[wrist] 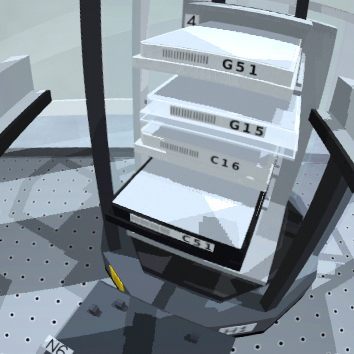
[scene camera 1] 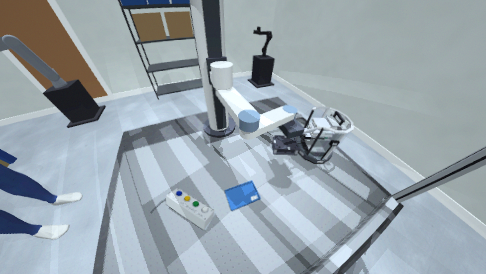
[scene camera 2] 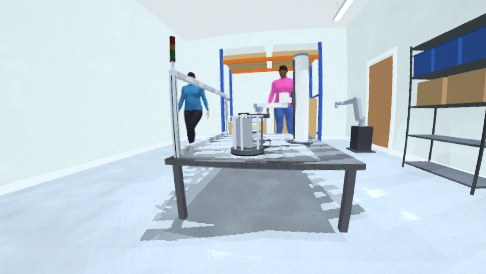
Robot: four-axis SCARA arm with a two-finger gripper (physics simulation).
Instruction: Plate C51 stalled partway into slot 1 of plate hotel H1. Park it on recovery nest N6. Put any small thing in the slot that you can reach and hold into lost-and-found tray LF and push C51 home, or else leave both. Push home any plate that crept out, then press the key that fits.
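Where they show: gripper, fingertip midpoint: [wrist: 179, 78] [scene camera 1: 308, 121]; arm's base, link origin: [scene camera 1: 219, 126] [scene camera 2: 300, 142].
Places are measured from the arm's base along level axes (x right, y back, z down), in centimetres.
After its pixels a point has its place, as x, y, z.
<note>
Plate C51 [wrist: 185, 205] {-42.8, -44.4, -16.8}, black with a pale top, sits at the lowest level of hotel H1 [scene camera 1: 316, 161] {-44.6, -58.9, -3.7} [scene camera 2: 247, 151] {-64.4, -47.3, -4.6} [wrist: 94, 100] {-48.1, -38.5, -21.0} and sticks out past the plates above. Above it are C16 [wrist: 220, 164] {-43.9, -46.3, -19.0}, G15 [wrist: 225, 122] {-43.3, -46.1, -22.0} and G51 [wrist: 230, 62] {-44.0, -46.1, -24.9}, beside a "4" label; whether any has crept out I cannot tell. No small thing shows in slot 1; its depth is hidden. My gripper [wrist: 179, 78] {-40.8, -43.5, -25.1} is open and empty, its fingers wide apart in front of the hotel. Nest N6 [scene camera 1: 285, 145] {-31.2, -42.0, -7.3} [wrist: 175, 335] {-38.4, -44.1, -7.3} is bare, at the hotel's foot.
Blue tray LF [scene camera 1: 241, 196] {6.8, -57.9, -1.5} lies mid-table. The key box [scene camera 1: 187, 212] {32.0, -57.5, -8.5} beside it has blue, yellow, green and white keys. Dark upright posts flank the hotel's opening, and a yellow mark [wrist: 116, 278] {-45.3, -38.8, -4.3} is on its base. A rail [scene camera 2: 175, 115] {-69.6, -96.7, -30.2} runs along one table side.
</note>
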